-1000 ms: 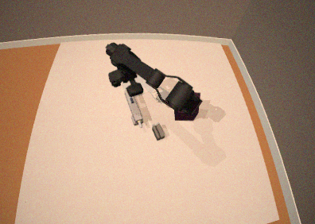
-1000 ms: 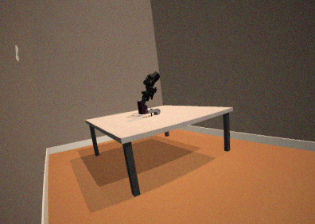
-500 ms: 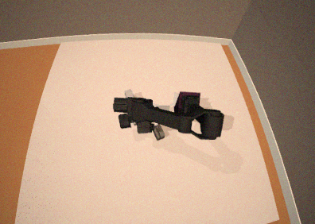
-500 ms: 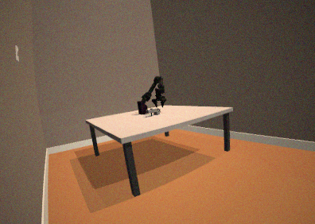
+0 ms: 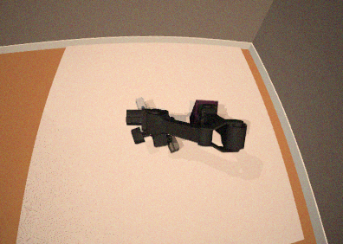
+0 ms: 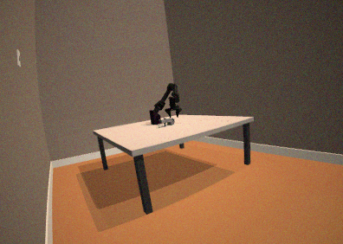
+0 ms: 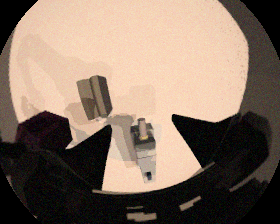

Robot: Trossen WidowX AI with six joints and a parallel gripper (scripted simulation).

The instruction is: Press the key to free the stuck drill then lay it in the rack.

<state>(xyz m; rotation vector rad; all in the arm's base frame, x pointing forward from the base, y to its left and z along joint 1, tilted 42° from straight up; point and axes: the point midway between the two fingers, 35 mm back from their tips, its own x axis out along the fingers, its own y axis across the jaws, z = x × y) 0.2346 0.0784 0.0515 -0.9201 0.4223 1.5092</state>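
My gripper tip is 60 mm to the left of the yellow drill, 20 mm short of it and 10 mm above it. Round my gripper tip: blue key: 140 mm to the right, 50 mm ahead, 10 mm below; then grey holder block: 120 mm to the right, 40 mm ahead, 20 mm below.
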